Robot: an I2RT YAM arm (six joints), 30 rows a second.
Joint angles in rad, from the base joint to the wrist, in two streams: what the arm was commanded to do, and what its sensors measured. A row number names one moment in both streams.
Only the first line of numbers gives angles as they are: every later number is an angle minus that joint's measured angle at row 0.
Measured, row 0:
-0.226 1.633 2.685 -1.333 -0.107 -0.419
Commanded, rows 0 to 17:
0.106 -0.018 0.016 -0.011 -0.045 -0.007
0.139 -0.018 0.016 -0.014 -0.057 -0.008
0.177 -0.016 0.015 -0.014 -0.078 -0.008
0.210 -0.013 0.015 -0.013 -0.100 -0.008
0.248 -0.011 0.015 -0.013 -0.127 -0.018
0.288 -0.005 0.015 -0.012 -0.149 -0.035
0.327 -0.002 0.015 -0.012 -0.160 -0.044
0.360 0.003 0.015 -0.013 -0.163 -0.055
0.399 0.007 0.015 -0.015 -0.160 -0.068
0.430 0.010 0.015 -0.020 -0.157 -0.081
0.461 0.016 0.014 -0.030 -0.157 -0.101
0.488 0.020 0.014 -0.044 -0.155 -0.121
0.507 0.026 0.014 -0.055 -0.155 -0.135
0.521 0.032 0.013 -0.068 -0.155 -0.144
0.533 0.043 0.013 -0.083 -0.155 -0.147
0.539 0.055 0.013 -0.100 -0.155 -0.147
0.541 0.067 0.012 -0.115 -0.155 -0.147
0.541 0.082 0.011 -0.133 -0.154 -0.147
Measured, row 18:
0.533 0.041 0.004 -0.111 -0.140 -0.110
